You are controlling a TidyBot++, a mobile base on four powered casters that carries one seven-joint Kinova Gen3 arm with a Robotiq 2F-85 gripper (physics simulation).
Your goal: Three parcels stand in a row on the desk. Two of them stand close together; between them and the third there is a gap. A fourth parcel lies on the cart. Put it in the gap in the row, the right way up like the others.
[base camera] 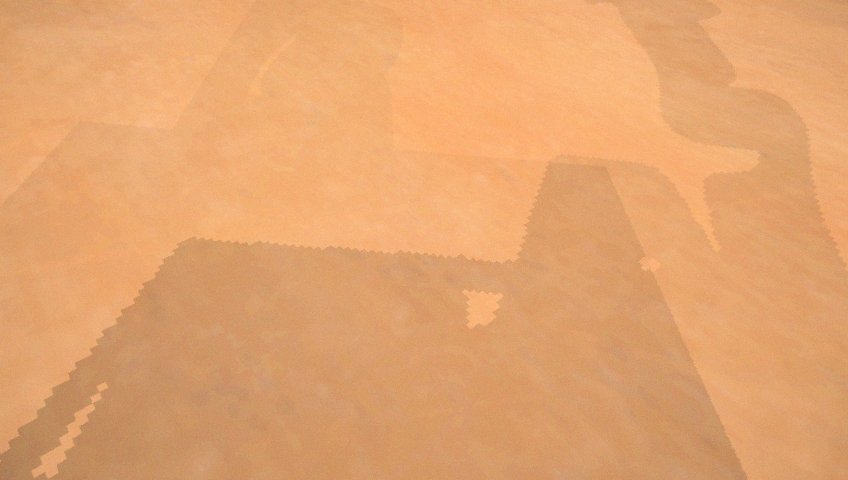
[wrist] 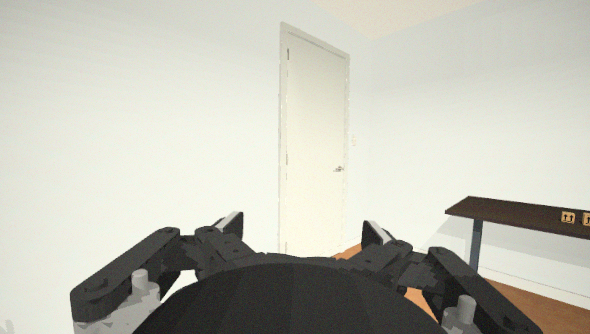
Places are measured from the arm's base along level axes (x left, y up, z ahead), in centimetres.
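Pixels of known places: gripper, fingertip midpoint: (wrist: pixel 302 229).
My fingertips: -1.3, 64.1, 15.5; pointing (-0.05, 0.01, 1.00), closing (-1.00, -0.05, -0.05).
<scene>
Ahead of a thing's pixels: the offset from my fingertips to its top centre, as dx, dy, dz. "spot": to the spot under its first point. Level surfaces: height alone.
My gripper (wrist: pixel 302 229) is open and empty in the wrist view, its two fingers wide apart in front of the wall and door. The dark desk @[dy -31.7] (wrist: pixel 505 212) stands at the right of the wrist view, some way off. Near its right end a tan parcel @[-155.5, -26.7, +95.9] (wrist: pixel 568 217) with two black up arrows stands upright. Part of a second parcel @[spot: -158.5, -28.4, +88.7] (wrist: pixel 587 219) shows close beside it, cut off by the view's edge. The third parcel, the gap, the fourth parcel and the cart do not show in either view.
A white door (wrist: pixel 315 140) in a pale wall is at the centre of the wrist view. A desk leg @[spot: -133.2, -61.7, +135.5] (wrist: pixel 475 245) stands on the orange-brown floor @[dy -103.7] (wrist: pixel 545 305) at the right. The base camera shows floor (base camera: pixel 357 196) with shadows across it.
</scene>
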